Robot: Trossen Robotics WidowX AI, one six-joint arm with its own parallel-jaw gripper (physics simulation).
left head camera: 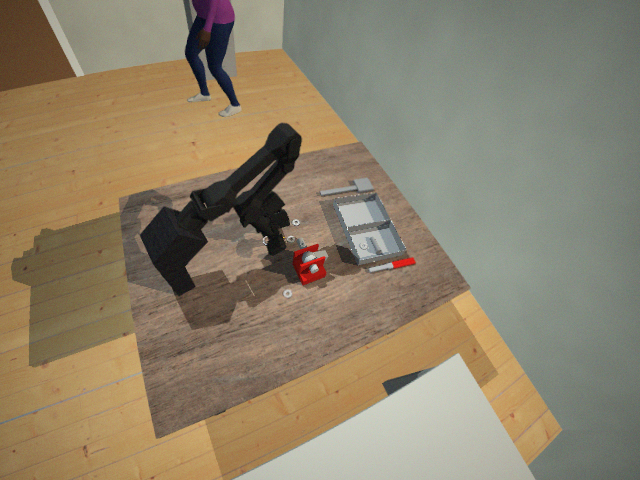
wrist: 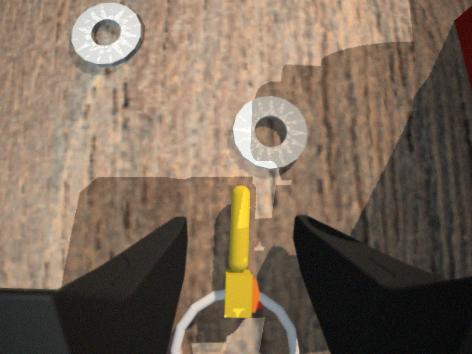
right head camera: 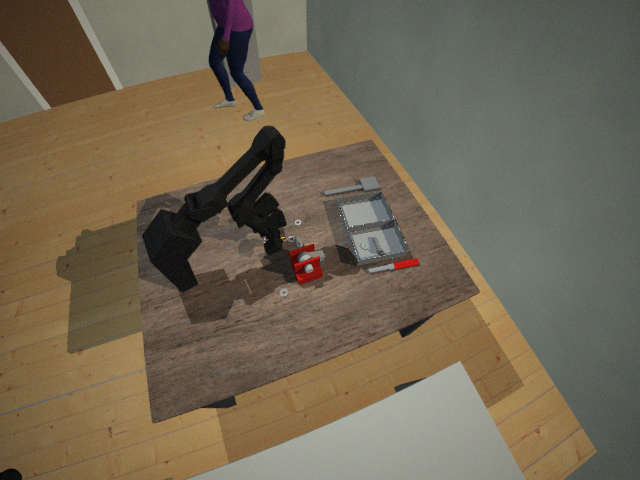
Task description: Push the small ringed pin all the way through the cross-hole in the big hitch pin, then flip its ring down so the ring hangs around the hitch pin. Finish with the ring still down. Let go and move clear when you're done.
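Frame: origin at the arm's base, x ahead, y right, z down, level; metres.
Seen in the pictures: gripper, fingertip midpoint: (left head camera: 280,238) (wrist: 241,227) (right head camera: 281,238); arm's base, link origin: (left head camera: 186,224) (right head camera: 182,225).
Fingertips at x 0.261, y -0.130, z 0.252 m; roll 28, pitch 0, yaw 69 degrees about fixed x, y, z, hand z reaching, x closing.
Pixels of each thing's top centre, then the offset from my fingertips to it. "spot": a spot on its surface instead.
- small ringed pin, surface spot: (wrist: 240,230) (right head camera: 280,237) spot: dx -0.001, dy +0.000, dz -0.004 m
- red bracket, surface spot: (left head camera: 303,280) (right head camera: 298,280) spot: dx +0.087, dy +0.184, dz -0.028 m
- washer, top centre: (left head camera: 287,293) dx +0.036, dy +0.222, dz +0.004 m
- grey two-part tray, surface spot: (left head camera: 356,260) spot: dx +0.290, dy +0.083, dz -0.004 m
- grey hammer, surface spot: (left head camera: 363,184) spot: dx +0.358, dy -0.310, dz -0.009 m
- red-handled tool, top centre: (right head camera: 394,265) (left head camera: 392,264) dx +0.434, dy +0.095, dz -0.004 m
- red bracket's edge, surface spot: (wrist: 466,42) spot: dx +0.118, dy +0.074, dz +0.003 m
The small ringed pin (left head camera: 283,238) (right head camera: 282,238) (wrist: 240,230) is a yellow rod with a square yellow head. In the wrist view it lies between the fingers, pointing away from the camera. Its pale ring (wrist: 292,332) is partly cut off at the bottom edge. My gripper (left head camera: 276,245) (right head camera: 273,244) (wrist: 241,227) is partly open, low around the pin, with a gap on both sides of it. The big grey hitch pin (left head camera: 310,256) (right head camera: 305,256) sits in a red bracket (left head camera: 303,280) (right head camera: 302,280) just beyond the gripper. Its cross-hole is too small to make out.
Washers (wrist: 82,35) (wrist: 295,132) lie ahead of the fingers; another washer (left head camera: 284,294) lies near the bracket. A grey two-part tray (left head camera: 356,260) holds small parts. A grey hammer (left head camera: 363,184) and a red-handled tool (left head camera: 403,264) lie beside it. The red bracket's edge (wrist: 466,42) shows at upper right.
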